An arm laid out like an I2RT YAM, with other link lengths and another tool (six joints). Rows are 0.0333 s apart.
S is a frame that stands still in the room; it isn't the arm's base.
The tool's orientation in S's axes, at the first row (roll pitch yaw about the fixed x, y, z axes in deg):
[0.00 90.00 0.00]
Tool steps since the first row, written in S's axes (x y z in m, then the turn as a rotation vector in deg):
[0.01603 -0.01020 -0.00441 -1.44 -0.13 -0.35]
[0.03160 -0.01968 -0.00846 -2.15 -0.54 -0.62]
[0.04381 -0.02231 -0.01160 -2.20 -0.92 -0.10]
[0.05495 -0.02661 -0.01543 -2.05 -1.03 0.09]
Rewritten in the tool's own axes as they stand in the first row. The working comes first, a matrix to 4 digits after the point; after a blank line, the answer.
The tool's axes in the first row as the columns of a matrix, in S's axes (used below as rounded here):
[0.0000 0.0000 1.0000]
[0.0000 1.0000 0.0000]
[-1.0000 0.0000 0.0000]

[0.00441 -0.01020 0.01603 0.35 -0.13 -1.44]
[0.00846 -0.01968 0.03160 0.62 -0.54 -2.15]
[0.01160 -0.02231 0.04381 0.10 -0.92 -2.20]
[0.01543 -0.02661 0.05495 -0.09 -1.03 -2.05]

